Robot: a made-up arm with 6 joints.
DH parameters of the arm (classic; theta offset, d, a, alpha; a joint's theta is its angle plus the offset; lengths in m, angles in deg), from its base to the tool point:
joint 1: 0 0.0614 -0.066 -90
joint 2: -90 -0.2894 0.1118 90
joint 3: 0 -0.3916 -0.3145 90
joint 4: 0 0.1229 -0.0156 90
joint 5: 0 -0.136 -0.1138 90
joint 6: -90 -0.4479 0.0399 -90
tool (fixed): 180 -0.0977 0 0
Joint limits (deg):
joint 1: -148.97..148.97
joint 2: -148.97..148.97
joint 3: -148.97..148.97
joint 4: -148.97..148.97
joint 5: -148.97..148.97
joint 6: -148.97..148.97
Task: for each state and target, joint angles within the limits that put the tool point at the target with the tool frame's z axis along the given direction. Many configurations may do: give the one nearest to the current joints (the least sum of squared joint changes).
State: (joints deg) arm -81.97 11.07 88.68 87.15 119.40 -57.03
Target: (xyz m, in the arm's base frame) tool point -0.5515 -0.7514 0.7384 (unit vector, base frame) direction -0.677 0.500 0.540
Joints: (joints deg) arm -72.77 -30.57 102.48 81.70 72.87 -44.38
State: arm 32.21 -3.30 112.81 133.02 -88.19 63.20
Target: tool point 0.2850 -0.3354 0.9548 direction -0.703 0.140 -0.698
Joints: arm 10.78 4.57 148.97 125.28 -74.00 80.70
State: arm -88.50 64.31 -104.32 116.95 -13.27 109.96
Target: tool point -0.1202 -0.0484 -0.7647 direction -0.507 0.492 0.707
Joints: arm -90.00 52.19 -84.62 148.97 22.13 89.55
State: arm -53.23 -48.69 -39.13 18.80 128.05 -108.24
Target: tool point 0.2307 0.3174 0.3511 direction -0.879 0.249 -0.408
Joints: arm -28.63 -58.81 -68.33 -8.65 121.28 -120.74
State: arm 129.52 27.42 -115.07 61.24 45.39 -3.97
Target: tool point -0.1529 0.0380 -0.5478 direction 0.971 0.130 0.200
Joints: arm 98.93 11.60 -76.32 9.06 2.63 5.49
